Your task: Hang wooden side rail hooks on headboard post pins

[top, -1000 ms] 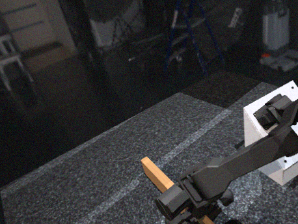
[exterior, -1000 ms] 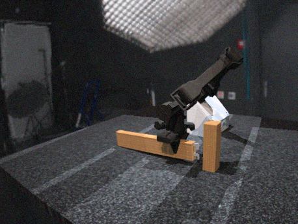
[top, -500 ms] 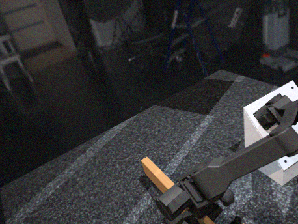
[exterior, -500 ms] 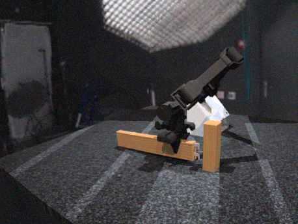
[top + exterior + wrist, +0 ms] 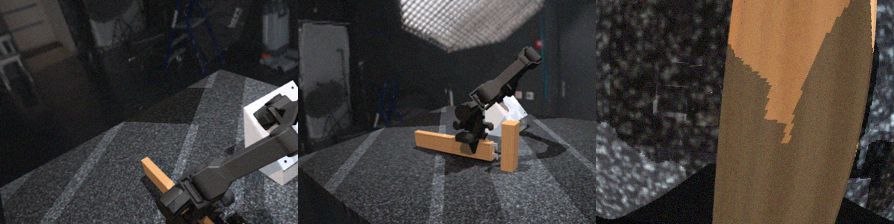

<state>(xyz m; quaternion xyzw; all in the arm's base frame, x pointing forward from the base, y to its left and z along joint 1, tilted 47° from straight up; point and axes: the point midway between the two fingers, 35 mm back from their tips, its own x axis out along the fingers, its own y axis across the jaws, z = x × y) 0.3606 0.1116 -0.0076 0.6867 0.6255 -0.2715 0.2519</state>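
My gripper tip is 140 mm to the right of the wooden headboard post and 40 mm below it.
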